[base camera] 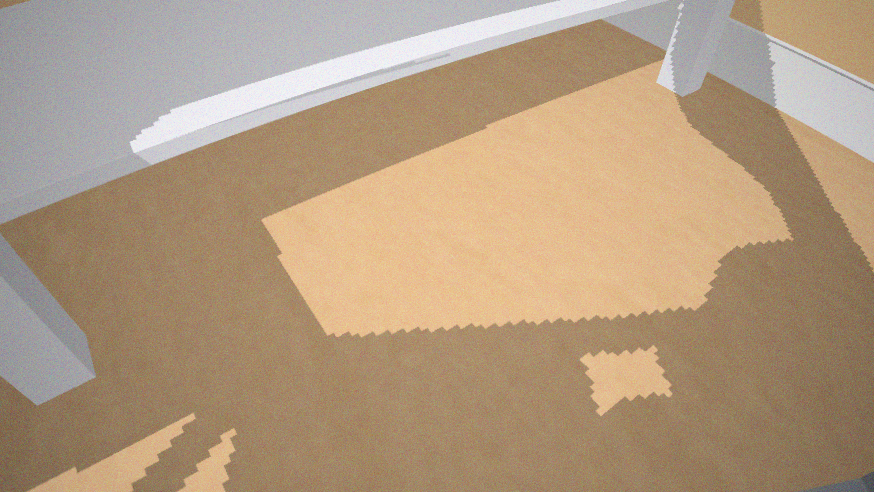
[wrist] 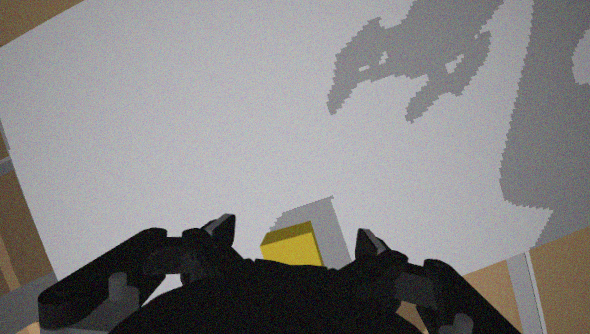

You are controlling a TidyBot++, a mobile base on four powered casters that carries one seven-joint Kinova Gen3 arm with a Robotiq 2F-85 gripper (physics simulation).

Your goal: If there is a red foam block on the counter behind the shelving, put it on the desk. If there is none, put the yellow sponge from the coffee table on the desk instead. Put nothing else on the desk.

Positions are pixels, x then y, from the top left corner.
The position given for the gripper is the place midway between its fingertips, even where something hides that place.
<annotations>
gripper: wrist 295, 235; not seen in the base camera view (out of frame)
yellow sponge: wrist 295, 245; not seen in the base camera view (out of frame)
</annotations>
